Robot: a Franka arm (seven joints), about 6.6 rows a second.
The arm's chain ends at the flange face. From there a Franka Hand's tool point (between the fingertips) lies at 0.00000 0.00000 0.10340 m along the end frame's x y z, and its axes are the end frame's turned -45 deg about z.
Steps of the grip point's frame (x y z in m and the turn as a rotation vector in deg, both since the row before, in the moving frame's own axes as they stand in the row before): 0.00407 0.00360 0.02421 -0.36 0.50 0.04; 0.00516 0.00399 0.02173 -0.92 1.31 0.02; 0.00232 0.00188 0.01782 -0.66 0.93 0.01; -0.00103 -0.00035 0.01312 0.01 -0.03 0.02; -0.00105 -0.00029 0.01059 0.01 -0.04 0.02
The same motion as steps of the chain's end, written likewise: 0.00433 -0.00015 0.02422 0.10 0.61 0.04; 0.00362 -0.00033 0.02177 0.28 1.58 0.02; 0.00094 0.00003 0.01784 0.19 1.12 0.01; -0.00092 0.00046 0.01312 -0.01 -0.03 0.02; -0.00088 0.00050 0.01059 -0.02 -0.04 0.02
